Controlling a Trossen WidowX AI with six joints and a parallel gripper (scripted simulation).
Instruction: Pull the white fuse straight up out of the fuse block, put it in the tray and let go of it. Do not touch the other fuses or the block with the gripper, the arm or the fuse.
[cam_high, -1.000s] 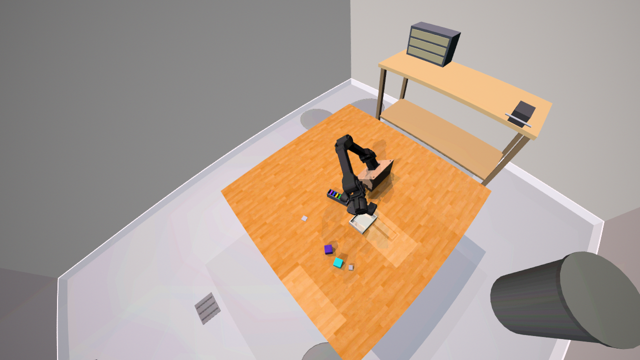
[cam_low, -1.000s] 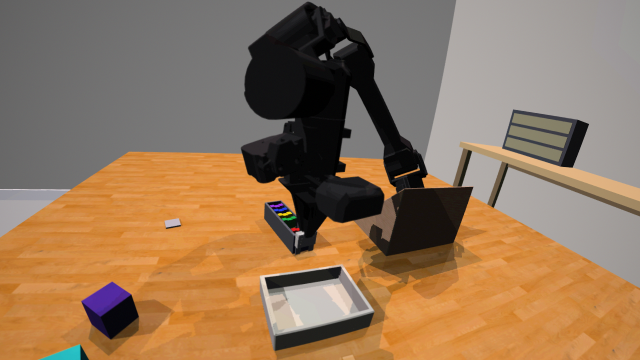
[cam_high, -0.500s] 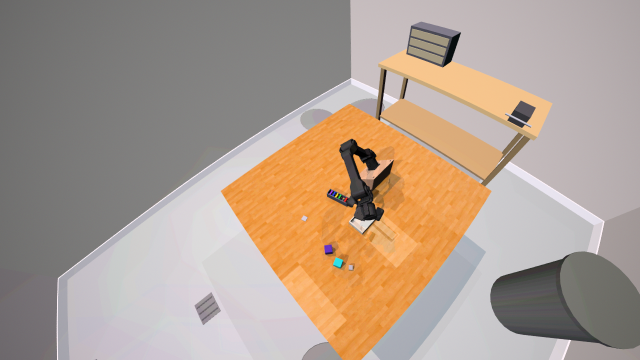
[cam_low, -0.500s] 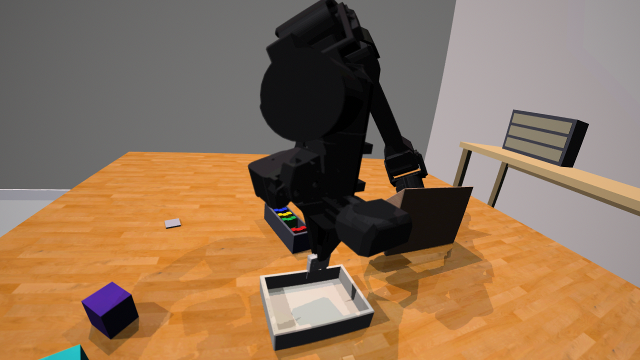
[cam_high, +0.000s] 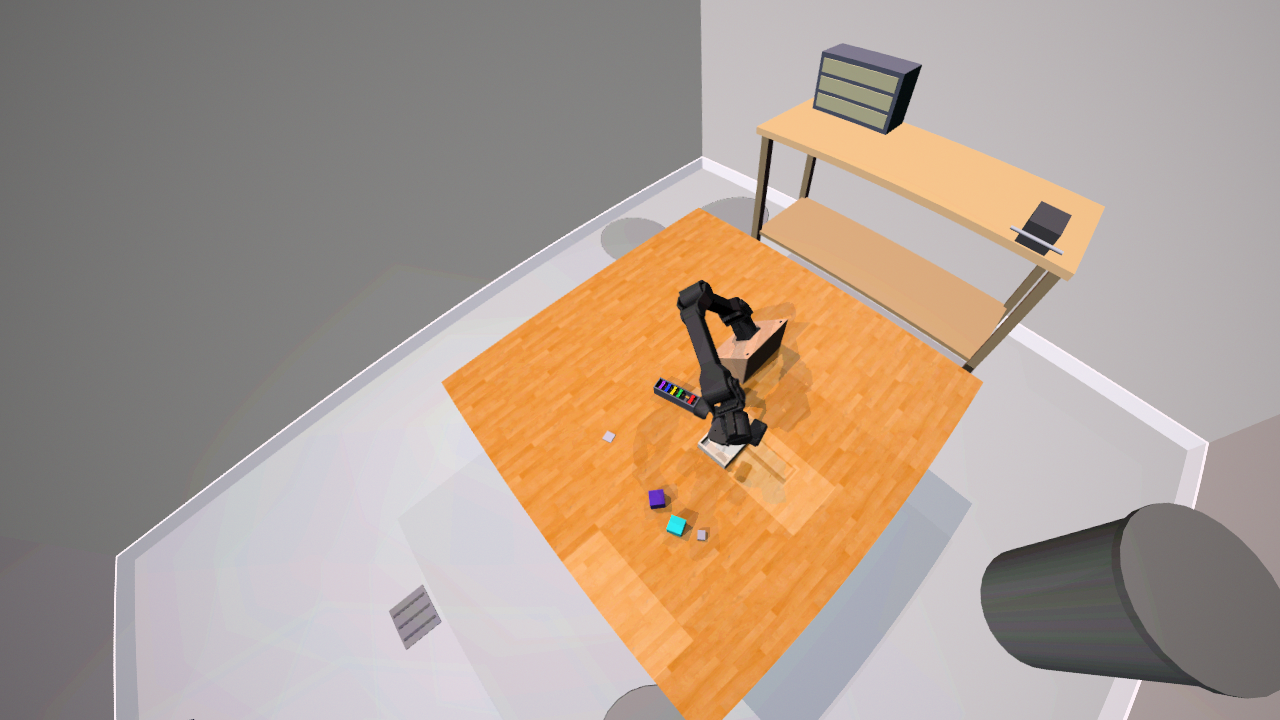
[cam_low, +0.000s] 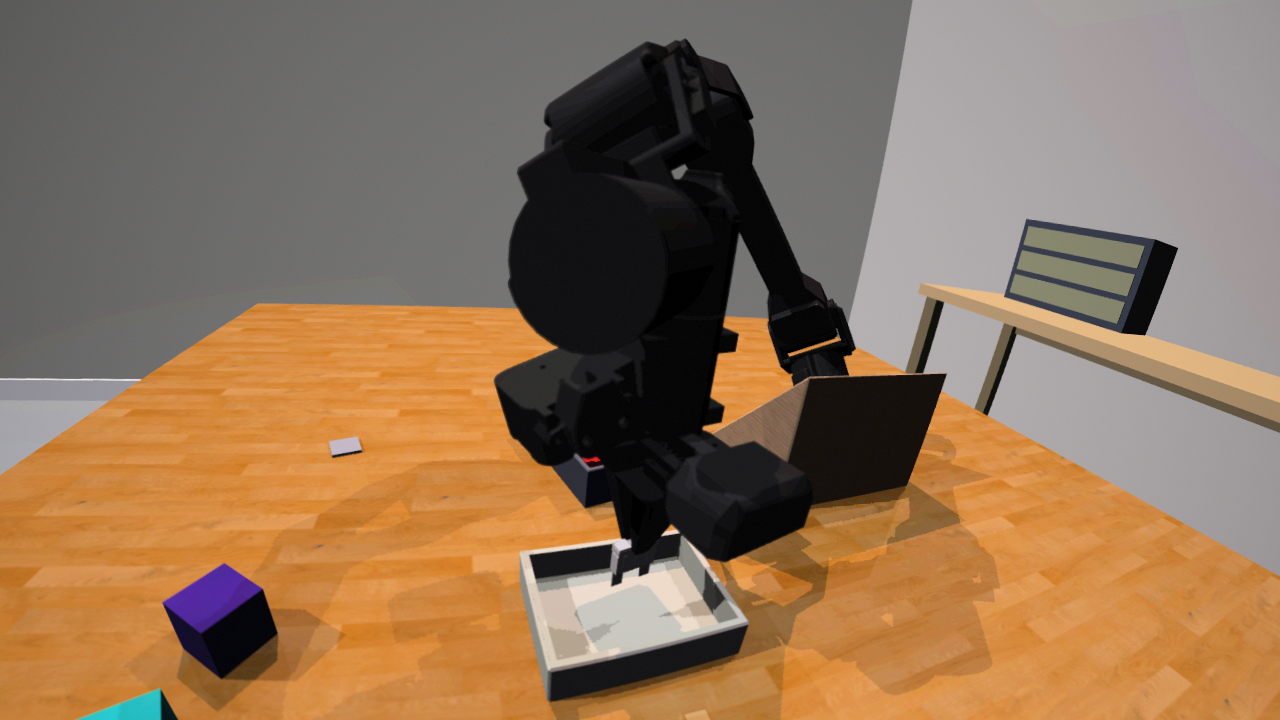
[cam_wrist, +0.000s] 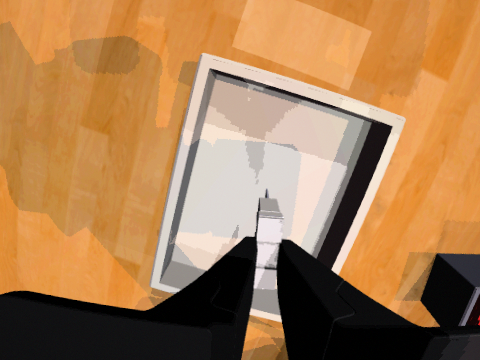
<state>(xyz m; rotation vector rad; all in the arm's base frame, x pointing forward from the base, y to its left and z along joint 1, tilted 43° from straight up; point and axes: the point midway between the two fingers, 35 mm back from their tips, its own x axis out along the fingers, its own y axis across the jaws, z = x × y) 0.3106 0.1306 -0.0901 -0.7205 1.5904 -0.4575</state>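
The white fuse lies 1 cm below my gripper tip. Round my gripper tip: cyan cube: 27 cm ahead, 6 cm to the left, 5 cm below; grey tray: 7 cm below; purple cube: 26 cm ahead, 5 cm below, 3 cm to the right.
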